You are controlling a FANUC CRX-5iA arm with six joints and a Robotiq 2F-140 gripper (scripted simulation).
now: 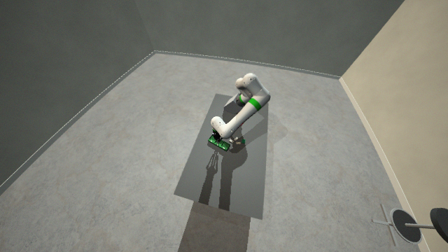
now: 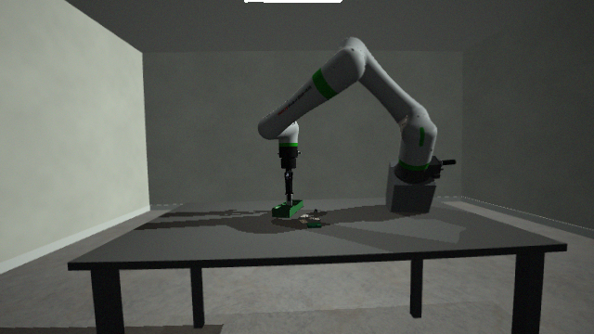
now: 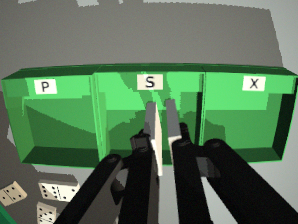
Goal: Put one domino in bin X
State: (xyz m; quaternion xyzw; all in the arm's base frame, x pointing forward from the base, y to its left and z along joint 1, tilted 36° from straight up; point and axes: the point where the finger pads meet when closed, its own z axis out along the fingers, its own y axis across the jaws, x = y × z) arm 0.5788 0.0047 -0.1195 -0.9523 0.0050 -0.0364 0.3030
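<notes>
Right now my hand is 3 cm above the green three-compartment bin and 1 cm to the right of it. The rest, counted from my hand: green block (27 cm to the left, 13 cm behind, 4 cm below); then small dark piece (13 cm behind, 5 cm to the left, 4 cm below).
</notes>
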